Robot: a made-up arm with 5 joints.
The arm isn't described. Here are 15 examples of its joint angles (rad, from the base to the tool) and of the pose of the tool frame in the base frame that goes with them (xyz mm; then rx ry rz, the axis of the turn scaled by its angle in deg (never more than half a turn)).
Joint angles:
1: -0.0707 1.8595 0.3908 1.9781 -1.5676
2: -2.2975 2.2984 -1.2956 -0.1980 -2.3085
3: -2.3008 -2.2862 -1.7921 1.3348 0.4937
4: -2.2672 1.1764 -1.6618 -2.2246 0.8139
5: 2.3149 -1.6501 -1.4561 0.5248 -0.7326
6: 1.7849 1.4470 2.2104 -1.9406 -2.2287
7: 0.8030 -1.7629 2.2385 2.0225 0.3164
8: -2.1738 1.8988 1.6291 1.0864 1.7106
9: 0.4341 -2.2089 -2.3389 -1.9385 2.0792
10: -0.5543 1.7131 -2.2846 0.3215 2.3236
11: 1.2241 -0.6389 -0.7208 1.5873 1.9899
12: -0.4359 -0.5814 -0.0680 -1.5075 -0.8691
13: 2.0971 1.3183 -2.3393 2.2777 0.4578
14: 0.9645 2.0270 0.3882 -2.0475 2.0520
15: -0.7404 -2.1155 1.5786 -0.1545 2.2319
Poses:
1: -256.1 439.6 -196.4 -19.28 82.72 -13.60
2: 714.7 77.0 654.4 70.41 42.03 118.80
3: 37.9 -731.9 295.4 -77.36 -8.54 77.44
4: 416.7 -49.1 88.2 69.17 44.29 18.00
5: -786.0 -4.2 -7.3 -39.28 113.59 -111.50
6: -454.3 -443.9 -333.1 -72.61 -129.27 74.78
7: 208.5 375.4 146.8 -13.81 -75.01 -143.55
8: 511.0 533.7 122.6 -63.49 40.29 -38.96
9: 21.3 125.4 204.5 -121.57 -91.37 86.08
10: -512.8 692.3 289.9 105.96 -60.99 -95.59
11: -533.4 746.0 -265.5 -107.94 65.77 35.43
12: 395.1 388.2 -427.7 17.99 101.93 -17.43
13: -153.8 -605.1 186.9 87.67 81.72 7.58
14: -525.0 276.8 188.5 -73.29 91.21 20.91
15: 758.3 -1.3 605.3 27.76 76.52 71.30
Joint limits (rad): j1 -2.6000..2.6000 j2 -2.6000..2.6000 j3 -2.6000..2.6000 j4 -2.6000..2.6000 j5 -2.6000..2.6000
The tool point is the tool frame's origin. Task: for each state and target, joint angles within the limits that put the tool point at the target. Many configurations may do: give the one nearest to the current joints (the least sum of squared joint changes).
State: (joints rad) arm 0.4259 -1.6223 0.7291 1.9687 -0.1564
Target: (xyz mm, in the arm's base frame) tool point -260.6 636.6 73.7
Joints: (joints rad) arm 1.1580 -1.0971 0.1644 1.8070 -0.0279
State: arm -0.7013 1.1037 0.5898 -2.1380 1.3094
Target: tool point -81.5 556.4 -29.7
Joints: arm -0.1014 1.2249 0.4757 -2.0816 1.2497
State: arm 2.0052 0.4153 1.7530 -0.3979 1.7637
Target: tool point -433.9 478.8 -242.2
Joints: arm 1.4585 -0.3102 2.2705 -1.0376 1.4795
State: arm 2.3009 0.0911 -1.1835 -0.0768 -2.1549
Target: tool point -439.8 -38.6 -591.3
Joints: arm 2.5062 -0.6693 -1.4275 -0.8567 -1.8791
